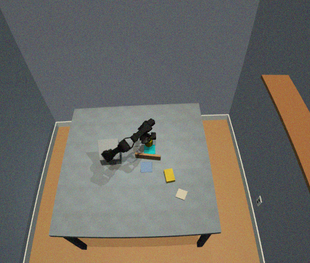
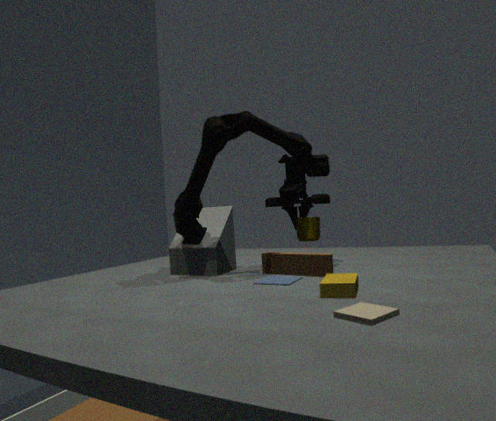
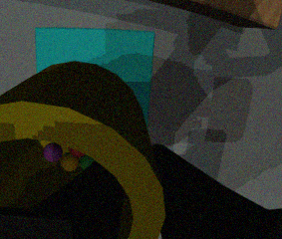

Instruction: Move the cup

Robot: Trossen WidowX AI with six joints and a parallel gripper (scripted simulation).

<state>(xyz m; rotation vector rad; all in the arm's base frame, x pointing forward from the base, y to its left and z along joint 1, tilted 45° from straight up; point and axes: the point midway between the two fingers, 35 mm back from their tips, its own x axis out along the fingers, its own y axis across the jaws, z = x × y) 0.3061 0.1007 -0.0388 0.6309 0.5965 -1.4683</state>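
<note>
Now: gripper tip 130 mm above the cyan pad and 30 mm short of it. Round my gripper tip: yellow cup (20 mm ahead); light blue pad (170 mm to the right, 130 mm below); brown bar (100 mm below, 90 mm to the right, 10 mm ahead).
</note>
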